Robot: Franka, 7 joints.
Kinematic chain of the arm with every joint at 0, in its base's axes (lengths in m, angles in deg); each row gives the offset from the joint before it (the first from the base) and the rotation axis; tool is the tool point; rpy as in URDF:
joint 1: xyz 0 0 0.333 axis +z
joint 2: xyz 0 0 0 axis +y
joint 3: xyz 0 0 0.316 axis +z
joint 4: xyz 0.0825 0 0 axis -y
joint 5: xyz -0.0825 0 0.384 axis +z
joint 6: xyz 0 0 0 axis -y
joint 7: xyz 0.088 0 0 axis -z
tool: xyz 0 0 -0.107 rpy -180 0 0
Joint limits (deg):
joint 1: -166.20..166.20
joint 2: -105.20..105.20
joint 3: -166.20..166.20
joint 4: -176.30..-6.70
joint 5: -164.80..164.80
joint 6: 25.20..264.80
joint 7: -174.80..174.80
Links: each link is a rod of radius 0.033 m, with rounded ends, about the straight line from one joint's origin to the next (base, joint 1, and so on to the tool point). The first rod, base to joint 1, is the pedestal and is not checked.
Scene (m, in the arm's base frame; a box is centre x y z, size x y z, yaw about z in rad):
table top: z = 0
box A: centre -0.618 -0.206 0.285 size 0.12 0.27 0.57 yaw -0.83
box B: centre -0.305 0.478 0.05 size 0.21 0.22 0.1 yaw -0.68
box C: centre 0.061 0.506 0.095 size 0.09 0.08 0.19 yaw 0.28
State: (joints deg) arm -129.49 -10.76 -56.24 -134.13 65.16 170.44 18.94
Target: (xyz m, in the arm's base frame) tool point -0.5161 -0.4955 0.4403
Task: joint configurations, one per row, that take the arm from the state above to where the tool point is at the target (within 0.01 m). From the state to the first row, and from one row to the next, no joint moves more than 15 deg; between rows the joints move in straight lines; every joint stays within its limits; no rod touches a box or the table.
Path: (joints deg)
1: -132.03 -19.68 -47.12 -132.00 53.15 167.99 4.94
2: -134.56 -28.61 -38.00 -129.86 41.15 165.53 -9.06
3: -137.10 -37.53 -28.87 -127.73 29.14 163.08 -23.06
4: -139.63 -46.46 -19.75 -125.60 17.14 160.63 -37.06
5: -142.17 -55.38 -10.63 -123.47 5.13 158.17 -51.06
6: -136.55 -41.28 -13.75 -118.32 13.98 158.95 -39.39
7: -130.93 -27.18 -16.88 -113.17 22.83 159.72 -27.73
8: -125.31 -13.07 -20.00 -108.02 31.68 160.49 -16.06
9: -119.69 1.03 -23.12 -102.87 40.53 161.27 -4.39
10: -114.08 15.14 -26.24 -97.72 49.38 162.04 7.27
11: -108.46 29.24 -29.37 -92.57 58.23 162.82 18.94

